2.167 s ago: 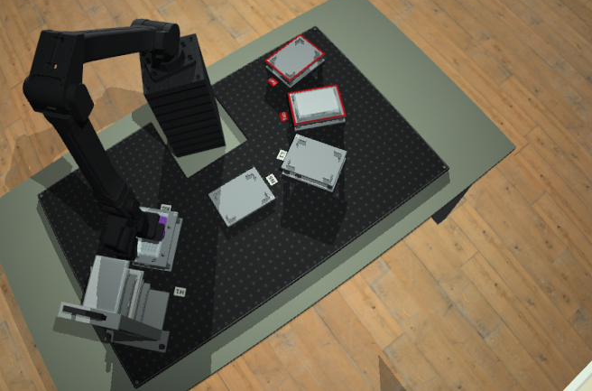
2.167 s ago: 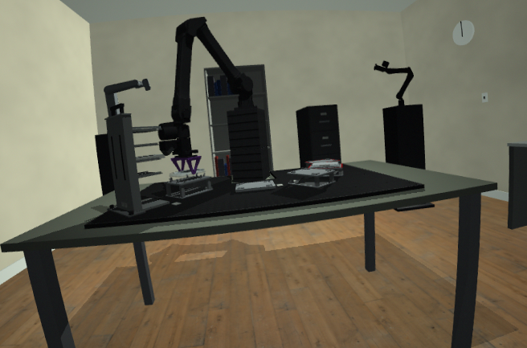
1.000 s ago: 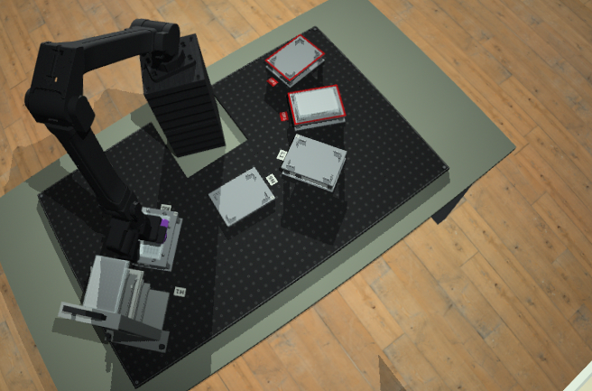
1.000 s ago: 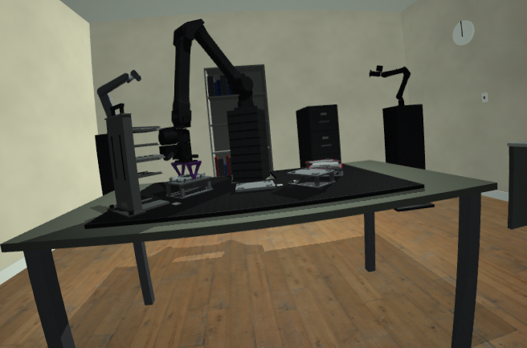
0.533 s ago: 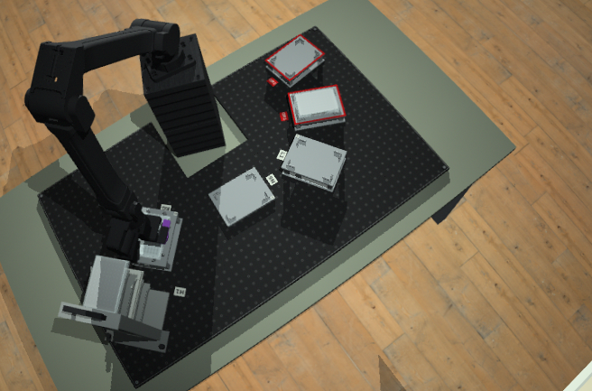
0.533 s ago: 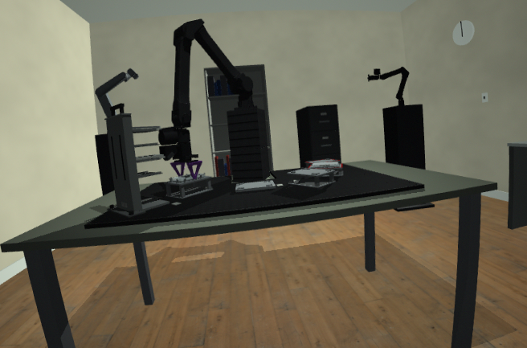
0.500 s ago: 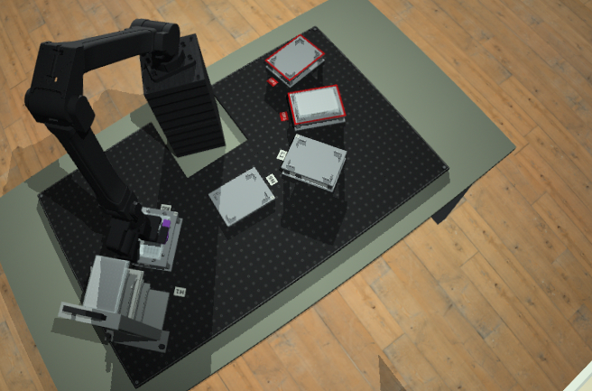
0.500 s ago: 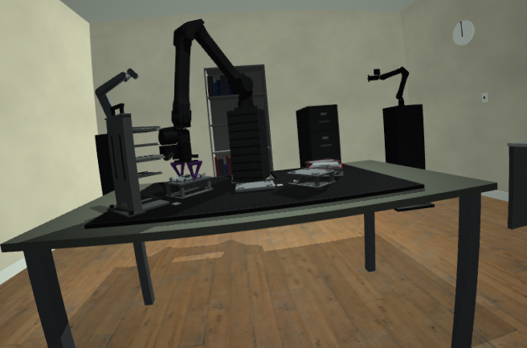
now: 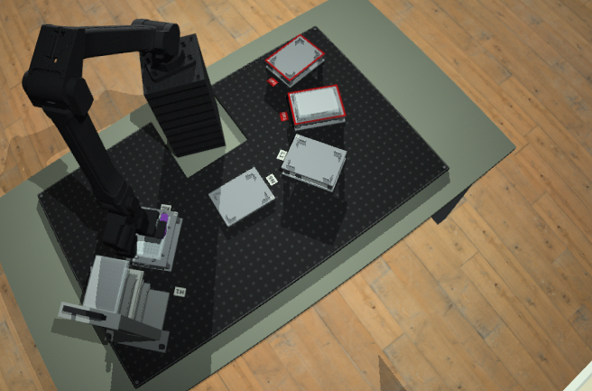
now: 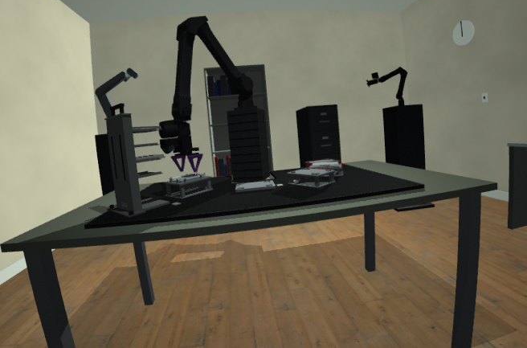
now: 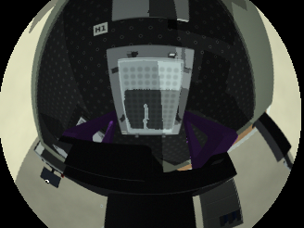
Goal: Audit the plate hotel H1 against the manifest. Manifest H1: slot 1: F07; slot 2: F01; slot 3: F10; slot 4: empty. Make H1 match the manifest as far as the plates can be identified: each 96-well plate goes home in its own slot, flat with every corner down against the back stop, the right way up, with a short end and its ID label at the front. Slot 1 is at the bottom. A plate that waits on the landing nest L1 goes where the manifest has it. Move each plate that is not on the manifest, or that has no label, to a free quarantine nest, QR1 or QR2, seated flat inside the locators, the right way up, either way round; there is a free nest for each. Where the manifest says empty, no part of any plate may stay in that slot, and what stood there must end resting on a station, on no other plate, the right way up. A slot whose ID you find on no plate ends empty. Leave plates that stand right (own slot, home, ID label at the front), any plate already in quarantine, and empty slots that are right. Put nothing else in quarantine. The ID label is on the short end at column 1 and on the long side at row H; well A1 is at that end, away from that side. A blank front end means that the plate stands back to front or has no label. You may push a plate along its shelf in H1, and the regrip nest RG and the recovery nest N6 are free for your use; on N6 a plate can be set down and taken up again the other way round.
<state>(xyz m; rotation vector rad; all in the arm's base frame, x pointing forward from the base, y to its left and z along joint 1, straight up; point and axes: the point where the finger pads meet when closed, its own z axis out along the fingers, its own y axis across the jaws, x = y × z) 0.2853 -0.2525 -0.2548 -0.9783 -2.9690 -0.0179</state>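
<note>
Right now the regrip nest RG is 4 cm below my hand. The rest, counted from my hand: plate hotel H1: 22 cm ahead, 16 cm to the right, 6 cm above; recovery nest N6: 28 cm to the left, 9 cm below; grey 96-well plate: 18 cm above, 15 cm ahead, 11 cm to the right.
</note>
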